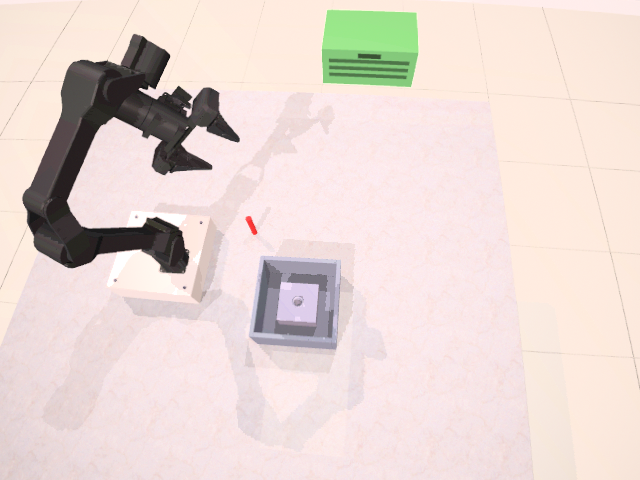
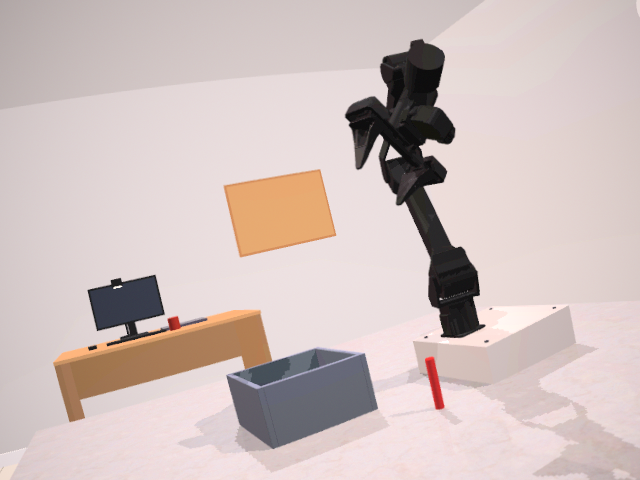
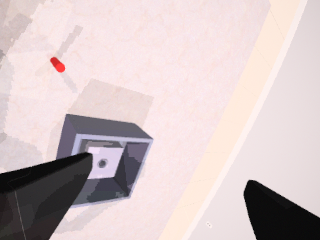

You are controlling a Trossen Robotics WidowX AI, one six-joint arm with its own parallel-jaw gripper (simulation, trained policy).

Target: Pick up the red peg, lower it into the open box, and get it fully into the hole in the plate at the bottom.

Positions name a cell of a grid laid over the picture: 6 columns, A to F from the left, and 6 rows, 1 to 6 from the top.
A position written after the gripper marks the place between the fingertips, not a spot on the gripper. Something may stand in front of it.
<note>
In view: the gripper (image 2: D3), a grey box (image 2: C6) and a pale plate (image 1: C4).
The grey box shows as well in image 1 (image 1: C5) and in image 3 (image 3: C4). The pale plate is seen too in image 3 (image 3: B4). The gripper is seen too in image 1 (image 1: C2) and in image 3 (image 3: D5). Image 2 does not show the pale plate, which is hidden by the grey box.
</note>
